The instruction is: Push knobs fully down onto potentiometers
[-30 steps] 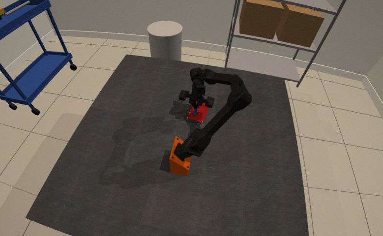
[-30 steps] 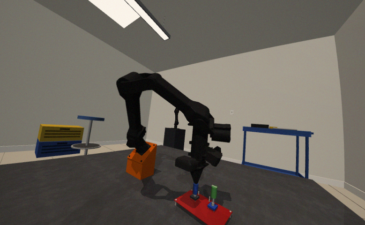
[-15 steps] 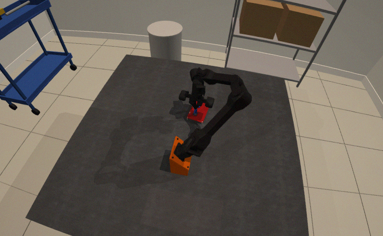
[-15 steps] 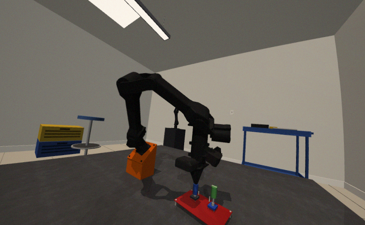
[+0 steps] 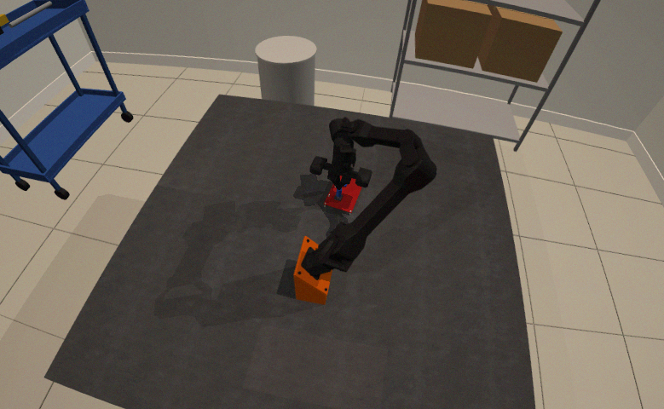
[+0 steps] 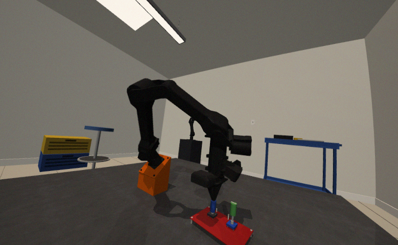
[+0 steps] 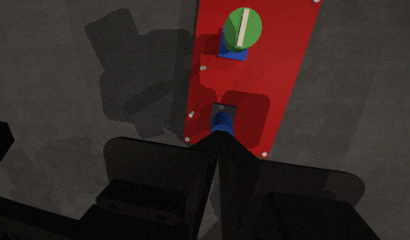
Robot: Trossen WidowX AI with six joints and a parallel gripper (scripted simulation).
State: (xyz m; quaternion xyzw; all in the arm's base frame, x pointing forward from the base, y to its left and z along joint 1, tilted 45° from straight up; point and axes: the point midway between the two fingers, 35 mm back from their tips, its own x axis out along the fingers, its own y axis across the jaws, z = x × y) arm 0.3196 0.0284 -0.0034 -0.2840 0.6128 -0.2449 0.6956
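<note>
Now: gripper tip 2 cm above the blue knob. Also, from my gripper tip: green knob (7 cm ahead, 1 cm above).
</note>
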